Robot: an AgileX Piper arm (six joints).
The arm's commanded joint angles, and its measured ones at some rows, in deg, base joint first. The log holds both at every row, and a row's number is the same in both.
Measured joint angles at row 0:
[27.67 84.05 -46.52 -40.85 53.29 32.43]
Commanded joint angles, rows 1 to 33:
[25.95 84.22 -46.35 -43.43 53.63 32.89]
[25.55 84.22 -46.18 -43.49 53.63 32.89]
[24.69 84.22 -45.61 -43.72 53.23 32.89]
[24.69 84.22 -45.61 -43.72 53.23 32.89]
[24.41 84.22 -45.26 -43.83 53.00 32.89]
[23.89 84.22 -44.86 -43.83 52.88 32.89]
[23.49 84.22 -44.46 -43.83 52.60 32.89]
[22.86 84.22 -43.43 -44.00 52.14 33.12]
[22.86 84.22 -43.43 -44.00 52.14 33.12]
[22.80 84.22 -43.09 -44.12 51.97 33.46]
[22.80 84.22 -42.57 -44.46 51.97 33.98]
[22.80 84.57 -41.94 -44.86 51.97 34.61]
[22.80 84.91 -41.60 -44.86 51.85 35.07]
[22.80 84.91 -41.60 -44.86 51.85 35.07]
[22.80 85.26 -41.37 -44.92 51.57 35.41]
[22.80 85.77 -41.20 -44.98 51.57 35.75]
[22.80 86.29 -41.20 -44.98 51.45 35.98]
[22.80 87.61 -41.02 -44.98 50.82 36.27]
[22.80 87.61 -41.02 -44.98 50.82 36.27]
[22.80 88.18 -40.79 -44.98 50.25 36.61]
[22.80 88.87 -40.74 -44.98 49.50 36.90]
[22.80 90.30 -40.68 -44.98 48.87 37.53]
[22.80 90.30 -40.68 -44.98 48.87 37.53]
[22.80 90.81 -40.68 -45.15 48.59 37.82]
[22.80 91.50 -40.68 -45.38 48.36 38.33]
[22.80 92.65 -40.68 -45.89 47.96 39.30]
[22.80 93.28 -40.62 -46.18 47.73 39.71]
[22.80 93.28 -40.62 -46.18 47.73 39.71]
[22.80 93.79 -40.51 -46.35 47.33 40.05]
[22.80 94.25 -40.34 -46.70 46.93 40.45]
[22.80 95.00 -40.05 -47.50 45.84 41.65]
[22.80 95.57 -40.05 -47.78 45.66 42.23]
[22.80 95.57 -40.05 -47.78 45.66 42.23]
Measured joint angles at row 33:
[23.09 94.65 -40.62 -44.69 45.55 40.34]
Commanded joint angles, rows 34 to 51:
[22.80 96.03 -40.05 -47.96 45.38 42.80]
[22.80 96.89 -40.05 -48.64 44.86 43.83]
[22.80 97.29 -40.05 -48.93 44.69 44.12]
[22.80 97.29 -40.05 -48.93 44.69 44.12]
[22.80 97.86 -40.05 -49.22 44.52 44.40]
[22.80 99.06 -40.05 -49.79 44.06 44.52]
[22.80 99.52 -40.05 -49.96 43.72 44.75]
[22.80 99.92 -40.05 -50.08 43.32 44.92]
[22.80 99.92 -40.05 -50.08 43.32 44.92]
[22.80 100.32 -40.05 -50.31 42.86 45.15]
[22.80 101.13 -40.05 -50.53 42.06 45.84]
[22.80 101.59 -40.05 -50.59 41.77 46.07]
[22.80 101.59 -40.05 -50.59 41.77 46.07]
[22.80 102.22 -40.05 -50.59 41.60 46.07]
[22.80 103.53 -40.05 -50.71 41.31 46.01]
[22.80 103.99 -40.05 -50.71 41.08 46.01]
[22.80 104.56 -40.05 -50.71 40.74 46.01]
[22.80 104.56 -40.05 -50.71 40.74 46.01]
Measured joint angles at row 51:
[23.09 103.30 -40.22 -48.99 40.11 45.55]
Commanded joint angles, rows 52 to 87:
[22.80 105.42 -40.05 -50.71 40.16 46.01]
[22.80 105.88 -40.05 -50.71 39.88 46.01]
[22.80 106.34 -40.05 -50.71 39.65 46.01]
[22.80 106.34 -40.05 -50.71 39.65 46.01]
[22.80 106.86 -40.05 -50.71 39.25 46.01]
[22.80 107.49 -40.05 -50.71 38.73 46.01]
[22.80 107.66 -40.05 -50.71 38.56 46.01]
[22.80 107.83 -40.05 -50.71 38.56 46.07]
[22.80 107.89 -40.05 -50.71 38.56 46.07]
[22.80 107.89 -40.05 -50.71 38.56 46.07]
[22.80 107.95 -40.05 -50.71 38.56 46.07]
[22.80 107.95 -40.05 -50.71 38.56 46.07]
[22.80 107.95 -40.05 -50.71 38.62 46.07]
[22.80 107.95 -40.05 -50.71 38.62 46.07]
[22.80 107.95 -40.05 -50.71 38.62 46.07]
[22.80 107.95 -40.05 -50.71 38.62 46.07]
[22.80 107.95 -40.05 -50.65 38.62 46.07]
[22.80 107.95 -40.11 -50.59 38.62 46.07]
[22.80 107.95 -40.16 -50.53 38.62 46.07]
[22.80 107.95 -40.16 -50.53 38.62 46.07]
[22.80 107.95 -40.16 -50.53 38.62 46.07]
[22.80 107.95 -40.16 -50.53 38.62 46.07]
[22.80 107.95 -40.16 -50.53 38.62 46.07]
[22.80 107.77 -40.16 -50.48 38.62 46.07]
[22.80 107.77 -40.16 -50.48 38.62 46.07]
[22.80 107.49 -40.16 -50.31 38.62 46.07]
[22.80 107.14 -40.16 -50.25 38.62 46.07]
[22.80 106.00 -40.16 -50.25 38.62 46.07]
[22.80 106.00 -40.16 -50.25 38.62 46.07]
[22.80 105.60 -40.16 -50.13 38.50 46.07]
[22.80 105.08 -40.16 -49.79 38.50 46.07]
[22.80 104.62 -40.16 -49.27 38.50 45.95]
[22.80 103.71 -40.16 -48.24 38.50 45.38]
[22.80 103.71 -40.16 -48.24 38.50 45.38]
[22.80 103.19 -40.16 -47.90 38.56 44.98]
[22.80 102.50 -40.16 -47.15 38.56 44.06]
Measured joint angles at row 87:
[23.03 104.22 -40.11 -48.36 38.22 45.49]
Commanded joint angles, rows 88 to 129:
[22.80 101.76 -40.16 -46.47 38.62 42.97]
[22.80 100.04 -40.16 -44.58 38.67 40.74]
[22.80 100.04 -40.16 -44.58 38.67 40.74]
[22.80 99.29 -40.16 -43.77 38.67 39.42]
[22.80 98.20 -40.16 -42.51 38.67 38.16]
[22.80 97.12 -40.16 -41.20 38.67 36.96]
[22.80 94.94 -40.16 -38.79 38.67 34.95]
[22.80 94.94 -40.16 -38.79 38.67 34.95]
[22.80 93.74 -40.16 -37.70 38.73 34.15]
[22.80 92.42 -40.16 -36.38 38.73 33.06]
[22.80 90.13 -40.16 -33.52 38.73 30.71]
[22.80 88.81 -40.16 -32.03 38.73 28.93]
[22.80 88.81 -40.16 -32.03 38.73 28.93]
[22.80 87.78 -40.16 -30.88 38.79 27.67]
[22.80 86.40 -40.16 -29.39 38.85 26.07]
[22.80 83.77 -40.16 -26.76 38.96 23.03]
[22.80 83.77 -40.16 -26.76 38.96 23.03]
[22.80 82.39 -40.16 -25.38 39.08 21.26]
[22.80 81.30 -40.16 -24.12 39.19 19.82]
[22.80 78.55 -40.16 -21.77 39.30 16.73]
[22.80 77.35 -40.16 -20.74 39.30 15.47]
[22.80 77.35 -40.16 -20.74 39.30 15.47]
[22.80 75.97 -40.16 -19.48 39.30 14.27]
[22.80 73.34 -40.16 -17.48 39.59 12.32]
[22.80 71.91 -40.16 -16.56 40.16 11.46]
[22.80 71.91 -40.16 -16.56 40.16 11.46]
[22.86 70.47 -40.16 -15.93 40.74 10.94]
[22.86 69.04 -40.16 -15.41 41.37 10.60]
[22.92 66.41 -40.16 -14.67 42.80 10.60]
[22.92 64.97 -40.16 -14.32 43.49 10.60]
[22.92 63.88 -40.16 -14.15 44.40 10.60]
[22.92 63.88 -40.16 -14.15 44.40 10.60]
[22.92 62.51 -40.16 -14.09 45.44 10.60]
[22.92 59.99 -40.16 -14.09 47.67 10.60]
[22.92 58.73 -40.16 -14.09 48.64 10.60]
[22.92 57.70 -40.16 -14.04 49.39 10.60]
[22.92 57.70 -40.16 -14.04 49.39 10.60]
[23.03 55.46 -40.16 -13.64 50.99 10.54]
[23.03 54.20 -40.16 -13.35 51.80 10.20]
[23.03 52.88 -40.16 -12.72 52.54 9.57]
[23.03 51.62 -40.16 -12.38 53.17 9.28]
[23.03 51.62 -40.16 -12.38 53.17 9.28]
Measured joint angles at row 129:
[23.03 54.83 -40.05 -13.41 50.82 10.83]
